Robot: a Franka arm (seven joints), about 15 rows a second.
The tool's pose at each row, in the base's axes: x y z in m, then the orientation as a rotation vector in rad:
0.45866 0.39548 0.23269 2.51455 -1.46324 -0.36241
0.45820 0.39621 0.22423 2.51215 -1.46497 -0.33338
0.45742 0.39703 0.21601 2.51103 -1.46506 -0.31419
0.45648 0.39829 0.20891 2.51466 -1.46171 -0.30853
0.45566 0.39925 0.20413 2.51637 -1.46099 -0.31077
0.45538 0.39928 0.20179 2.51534 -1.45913 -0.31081
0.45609 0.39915 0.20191 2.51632 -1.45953 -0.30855
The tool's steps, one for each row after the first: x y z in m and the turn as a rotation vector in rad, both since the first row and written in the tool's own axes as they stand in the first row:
0.00004 -0.00252 0.00812 0.00606 0.01865 0.00441
-0.00018 -0.00475 0.01611 0.01006 0.03110 0.00656
-0.00098 -0.00672 0.02306 0.01261 0.03453 0.00370
-0.00170 -0.00795 0.02780 0.01298 0.03279 0.00239
-0.00161 -0.00844 0.03010 0.01131 0.03367 0.00186
-0.00117 -0.00893 0.02977 0.01281 0.03465 0.00183

